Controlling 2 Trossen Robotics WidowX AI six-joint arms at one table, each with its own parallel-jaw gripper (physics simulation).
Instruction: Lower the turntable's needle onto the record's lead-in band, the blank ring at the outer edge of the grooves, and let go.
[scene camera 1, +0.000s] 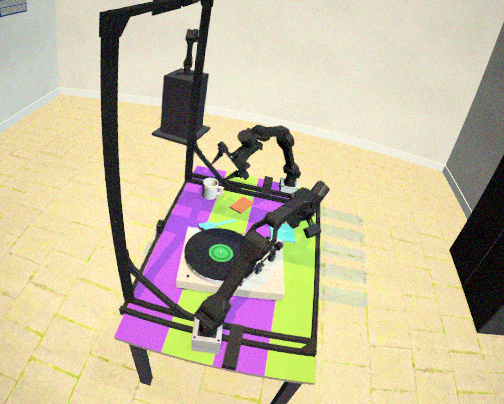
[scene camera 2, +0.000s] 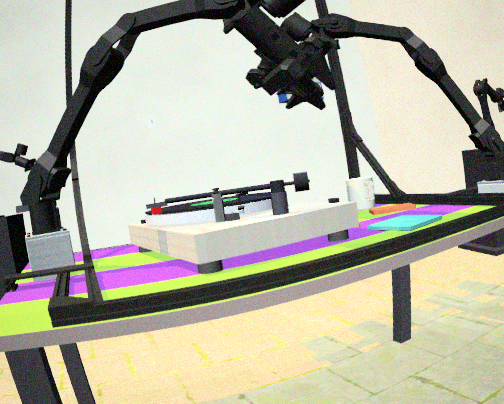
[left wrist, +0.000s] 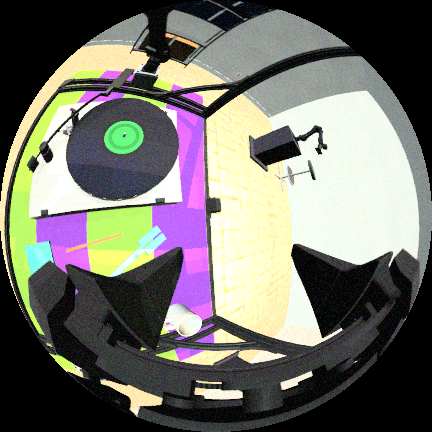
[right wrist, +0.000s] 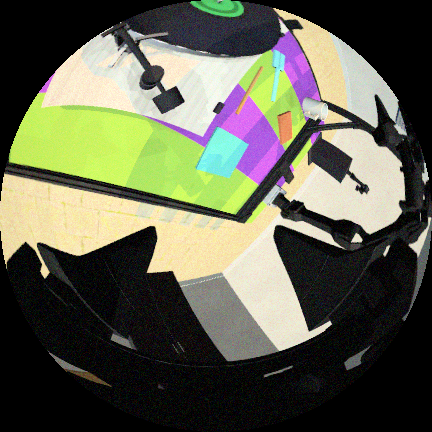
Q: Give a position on a white mug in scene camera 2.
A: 360, 190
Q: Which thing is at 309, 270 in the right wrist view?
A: The right gripper.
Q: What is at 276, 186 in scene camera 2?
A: A tonearm.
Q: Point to a black record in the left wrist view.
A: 102, 162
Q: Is the left gripper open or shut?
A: Open.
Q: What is the left gripper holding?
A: Nothing.
